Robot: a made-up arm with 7 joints.
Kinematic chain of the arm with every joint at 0, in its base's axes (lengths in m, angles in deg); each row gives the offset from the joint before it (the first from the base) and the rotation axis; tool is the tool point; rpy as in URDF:
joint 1: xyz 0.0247 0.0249 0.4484 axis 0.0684 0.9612 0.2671
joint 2: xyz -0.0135 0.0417 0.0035 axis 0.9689 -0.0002 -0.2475
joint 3: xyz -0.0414 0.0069 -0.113 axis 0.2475 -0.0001 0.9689
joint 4: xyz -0.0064 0.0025 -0.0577 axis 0.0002 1 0
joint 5: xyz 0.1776 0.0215 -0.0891 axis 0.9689 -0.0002 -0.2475
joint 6: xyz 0.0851 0.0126 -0.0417 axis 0.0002 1 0
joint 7: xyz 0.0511 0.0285 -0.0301 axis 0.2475 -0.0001 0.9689
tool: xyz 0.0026 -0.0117 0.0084 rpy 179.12 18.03 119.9
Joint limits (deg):
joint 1: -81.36..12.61
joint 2: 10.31..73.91
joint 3: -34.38..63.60
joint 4: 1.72..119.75
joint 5: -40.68..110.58
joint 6: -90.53..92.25
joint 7: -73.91..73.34
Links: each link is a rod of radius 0.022 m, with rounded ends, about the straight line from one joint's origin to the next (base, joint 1, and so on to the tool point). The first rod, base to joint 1, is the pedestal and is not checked.
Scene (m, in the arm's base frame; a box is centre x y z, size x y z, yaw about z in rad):
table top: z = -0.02
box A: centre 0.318 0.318 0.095 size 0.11 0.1 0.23 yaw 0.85
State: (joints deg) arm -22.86 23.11 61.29 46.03 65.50 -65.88 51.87
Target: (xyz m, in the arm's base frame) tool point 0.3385 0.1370 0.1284
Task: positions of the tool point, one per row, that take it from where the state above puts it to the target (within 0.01 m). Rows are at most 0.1 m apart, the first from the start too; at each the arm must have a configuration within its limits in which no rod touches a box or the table.
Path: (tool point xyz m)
1: 0.1364 0.3769 0.1314
2: 0.0754 0.3441 0.1006
3: 0.0082 0.3065 0.0816
4: 0.0738 0.2898 0.0838
5: 0.1328 0.2575 0.0887
6: 0.1809 0.2117 0.0960
7: 0.2338 0.1935 0.0976
8: 0.2872 0.1684 0.1082
9: 0.3385 0.1370 0.1284

